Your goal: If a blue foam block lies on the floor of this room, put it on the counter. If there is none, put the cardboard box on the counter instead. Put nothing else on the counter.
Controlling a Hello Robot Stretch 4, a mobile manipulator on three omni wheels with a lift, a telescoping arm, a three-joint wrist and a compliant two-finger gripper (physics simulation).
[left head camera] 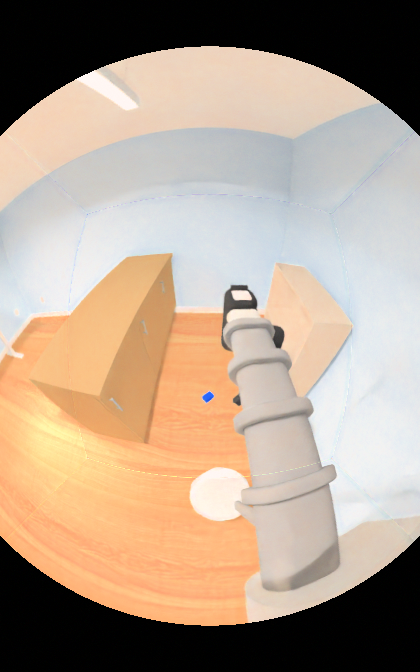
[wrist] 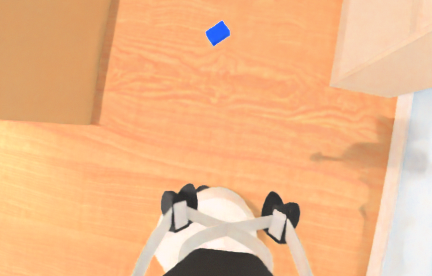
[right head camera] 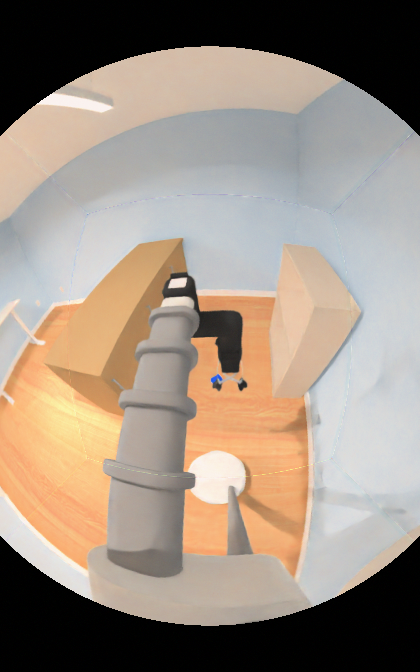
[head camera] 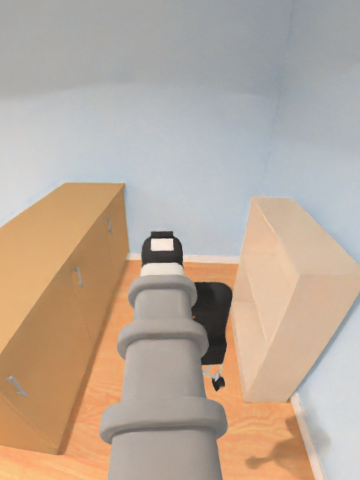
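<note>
A small blue foam block [left head camera: 208, 397] [right head camera: 216, 379] [wrist: 218, 33] lies on the wooden floor between the counter and the shelf. In the wrist view it is near the top centre, well beyond the fingers. My gripper [right head camera: 229, 384] [wrist: 229, 203] is open and empty, with its fingers apart above the floor. In the right head view the left finger partly overlaps the block. The brown counter [head camera: 65, 220] [left head camera: 105, 340] [right head camera: 115, 310] [wrist: 45, 60] stands at the left, with handles on its front. In the head view the arm hides much of the floor. The cardboard box does not show.
A pale open shelf unit [head camera: 310, 325] [left head camera: 322, 350] [right head camera: 312, 350] [wrist: 385, 75] stands along the right wall, facing the counter. My round white base [left head camera: 219, 494] [right head camera: 217, 477] is on the floor below. Part of a white-legged table [right head camera: 25, 320] shows at the far left.
</note>
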